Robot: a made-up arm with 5 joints.
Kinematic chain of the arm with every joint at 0, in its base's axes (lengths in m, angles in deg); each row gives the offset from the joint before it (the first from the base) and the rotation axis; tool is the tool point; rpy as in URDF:
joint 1: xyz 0.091 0 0.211 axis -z
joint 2: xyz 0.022 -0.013 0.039 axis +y
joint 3: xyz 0.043 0 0.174 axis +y
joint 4: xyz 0.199 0 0.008 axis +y
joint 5: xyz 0.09 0.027 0 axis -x
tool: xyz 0 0 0 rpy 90 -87.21 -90
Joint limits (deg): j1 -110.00..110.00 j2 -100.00..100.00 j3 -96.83..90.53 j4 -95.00..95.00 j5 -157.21..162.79
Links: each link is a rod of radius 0.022 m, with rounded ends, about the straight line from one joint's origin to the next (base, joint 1, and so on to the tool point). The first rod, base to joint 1, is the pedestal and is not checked.
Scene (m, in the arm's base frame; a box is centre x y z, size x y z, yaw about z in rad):
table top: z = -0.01
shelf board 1: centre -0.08 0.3 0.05 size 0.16 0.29 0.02 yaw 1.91
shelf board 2: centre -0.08 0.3 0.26 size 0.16 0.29 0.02 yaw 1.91
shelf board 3: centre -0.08 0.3 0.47 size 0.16 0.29 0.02 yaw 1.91
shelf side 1: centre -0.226 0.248 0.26 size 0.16 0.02 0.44 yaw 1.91
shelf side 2: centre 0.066 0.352 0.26 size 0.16 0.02 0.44 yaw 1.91
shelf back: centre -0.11 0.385 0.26 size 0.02 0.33 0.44 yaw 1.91
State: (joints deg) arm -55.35 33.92 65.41 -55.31 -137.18
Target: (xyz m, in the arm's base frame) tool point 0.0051 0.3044 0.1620
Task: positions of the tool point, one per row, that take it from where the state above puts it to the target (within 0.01 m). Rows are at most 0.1 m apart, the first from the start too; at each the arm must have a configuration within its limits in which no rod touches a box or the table.
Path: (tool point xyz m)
1: 0.1446 0.1867 0.1284
2: 0.0958 0.1909 0.1457
3: 0.0485 0.1812 0.1620
4: 0.0358 0.2252 0.1600
5: 0.0212 0.2665 0.1600
6: 0.0051 0.3044 0.1620

